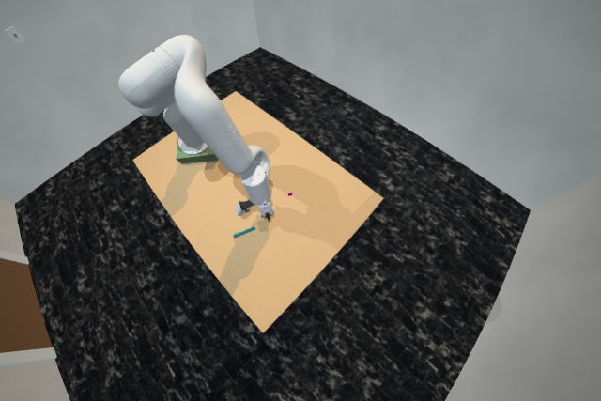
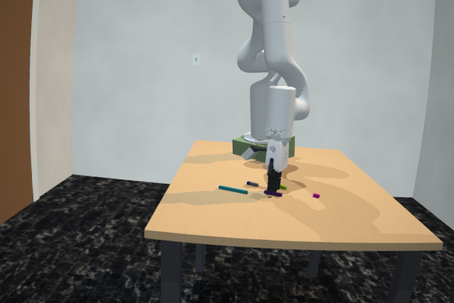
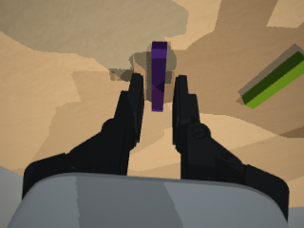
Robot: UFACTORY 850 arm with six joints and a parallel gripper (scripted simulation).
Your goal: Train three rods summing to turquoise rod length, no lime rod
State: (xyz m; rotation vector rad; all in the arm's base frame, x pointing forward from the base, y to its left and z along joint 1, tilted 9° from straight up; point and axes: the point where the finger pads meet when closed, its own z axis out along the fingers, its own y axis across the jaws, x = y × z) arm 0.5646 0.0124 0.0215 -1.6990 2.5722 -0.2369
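Right now the purple rod is 3 cm below my hand. Also, from my hand: grey rod: 8 cm behind, 6 cm to the right, 3 cm below; lime rod: 8 cm behind, 3 cm to the left, 3 cm below; blue rod: 10 cm behind, 8 cm to the right, 3 cm below.
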